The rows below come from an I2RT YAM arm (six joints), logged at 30 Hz.
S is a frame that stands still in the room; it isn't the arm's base.
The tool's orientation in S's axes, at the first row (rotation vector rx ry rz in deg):
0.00 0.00 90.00
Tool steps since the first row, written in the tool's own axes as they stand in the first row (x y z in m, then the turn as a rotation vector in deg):
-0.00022 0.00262 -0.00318 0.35 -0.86 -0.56
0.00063 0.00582 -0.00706 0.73 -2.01 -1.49
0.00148 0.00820 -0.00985 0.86 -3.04 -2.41
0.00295 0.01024 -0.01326 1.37 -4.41 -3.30
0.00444 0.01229 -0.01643 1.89 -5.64 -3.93
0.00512 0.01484 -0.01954 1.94 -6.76 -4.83
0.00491 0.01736 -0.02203 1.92 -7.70 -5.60
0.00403 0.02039 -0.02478 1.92 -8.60 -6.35
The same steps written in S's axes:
-0.00262 -0.00022 -0.00318 0.86 0.35 -0.56
-0.00582 0.00063 -0.00706 2.01 0.73 -1.49
-0.00820 0.00148 -0.00985 3.04 0.86 -2.41
-0.01024 0.00295 -0.01326 4.41 1.37 -3.30
-0.01229 0.00444 -0.01643 5.64 1.89 -3.93
-0.01484 0.00512 -0.01954 6.76 1.94 -4.83
-0.01736 0.00491 -0.02203 7.70 1.92 -5.60
-0.02039 0.00403 -0.02478 8.60 1.92 -6.35

